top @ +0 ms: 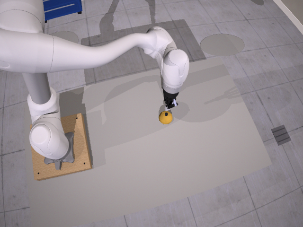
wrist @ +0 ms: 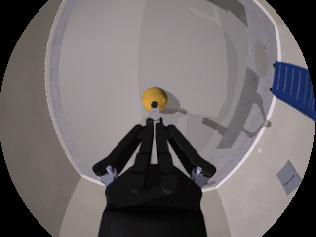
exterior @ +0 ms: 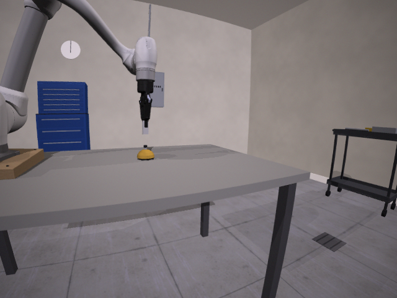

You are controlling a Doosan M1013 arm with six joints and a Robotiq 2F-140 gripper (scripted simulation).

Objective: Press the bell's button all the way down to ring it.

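Right now the small dark button is 100 mm below my hand. Also, from my hand: yellow dome bell: 110 mm below.
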